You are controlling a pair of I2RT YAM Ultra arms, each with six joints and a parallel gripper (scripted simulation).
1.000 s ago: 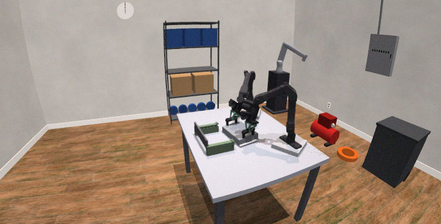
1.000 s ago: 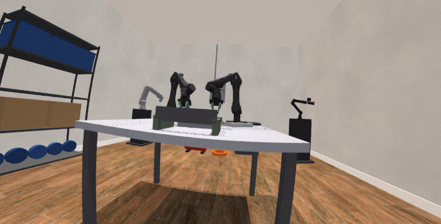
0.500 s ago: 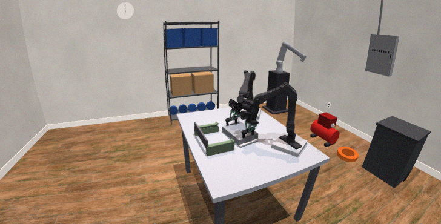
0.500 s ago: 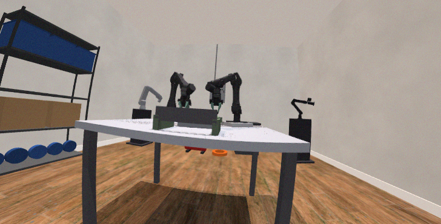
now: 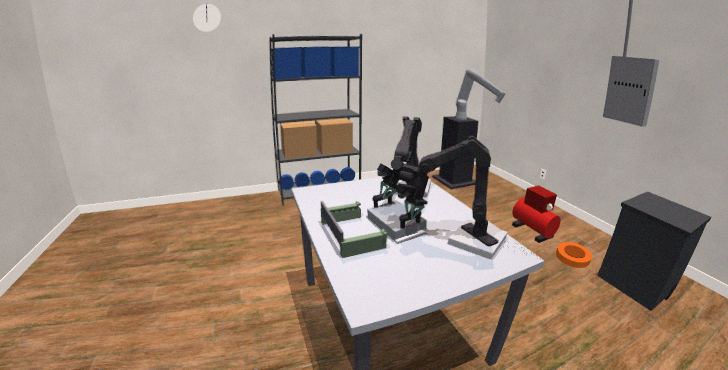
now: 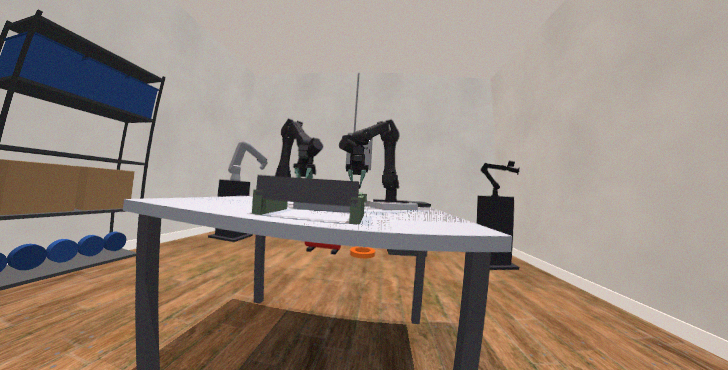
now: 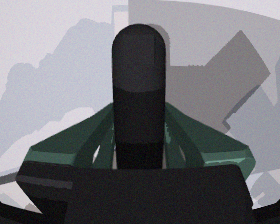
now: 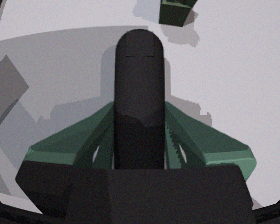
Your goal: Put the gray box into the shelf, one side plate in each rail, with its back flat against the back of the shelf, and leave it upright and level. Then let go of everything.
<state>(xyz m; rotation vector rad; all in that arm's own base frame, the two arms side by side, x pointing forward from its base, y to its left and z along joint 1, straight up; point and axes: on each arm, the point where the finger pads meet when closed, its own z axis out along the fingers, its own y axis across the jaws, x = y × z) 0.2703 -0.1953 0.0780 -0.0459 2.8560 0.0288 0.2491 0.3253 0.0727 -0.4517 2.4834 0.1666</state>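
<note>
Now: right hand 20 mm past the gray box, 120 mm to the right of it and 50 mm above it. The rest, counted from my right hand: dark back plate (310 mm ahead, 130 mm to the left, 20 mm below).
Right now the gray box is 10 mm ahead of my left hand, 120 mm to the right of it and 50 mm below it. Round my left hand: dark back plate 340 mm ahead, 110 mm to the right, 30 mm below.
</note>
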